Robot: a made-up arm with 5 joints.
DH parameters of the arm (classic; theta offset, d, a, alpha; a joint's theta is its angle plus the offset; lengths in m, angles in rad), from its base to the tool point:
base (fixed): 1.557 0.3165 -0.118 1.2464
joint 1: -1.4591 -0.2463 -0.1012 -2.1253
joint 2: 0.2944 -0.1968 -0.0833 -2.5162
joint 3: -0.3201 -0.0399 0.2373 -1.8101
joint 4: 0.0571 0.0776 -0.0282 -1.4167
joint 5: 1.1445 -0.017 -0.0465 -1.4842
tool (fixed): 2.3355 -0.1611 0 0
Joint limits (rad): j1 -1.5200..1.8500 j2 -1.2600..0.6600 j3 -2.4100..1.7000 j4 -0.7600..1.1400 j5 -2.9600..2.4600
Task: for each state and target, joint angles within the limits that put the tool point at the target. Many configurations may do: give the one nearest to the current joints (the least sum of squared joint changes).
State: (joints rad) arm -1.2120 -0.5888 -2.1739 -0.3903 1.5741
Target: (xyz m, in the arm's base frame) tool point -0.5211 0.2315 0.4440
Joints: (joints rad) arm -1.5200 -0.7392 -2.2835 -0.1970 1.1848
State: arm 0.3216 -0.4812 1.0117 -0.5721 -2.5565
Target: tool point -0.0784 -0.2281 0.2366
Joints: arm 1.1919 0.0036 1.1529 -0.4770 -2.9600
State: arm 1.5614 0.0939 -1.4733 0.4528 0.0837
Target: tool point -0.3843 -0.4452 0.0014
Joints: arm 1.8333 -0.0861 -1.9762 0.2355 0.2893
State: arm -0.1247 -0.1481 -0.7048 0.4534 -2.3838
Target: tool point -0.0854 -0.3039 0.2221
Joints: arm 0.2292 -0.3068 -0.5678 0.3243 -1.9910
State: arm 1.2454 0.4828 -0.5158 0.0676 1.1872
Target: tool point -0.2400 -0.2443 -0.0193
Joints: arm 0.7346 0.4450 0.1175 -0.3793 1.0888
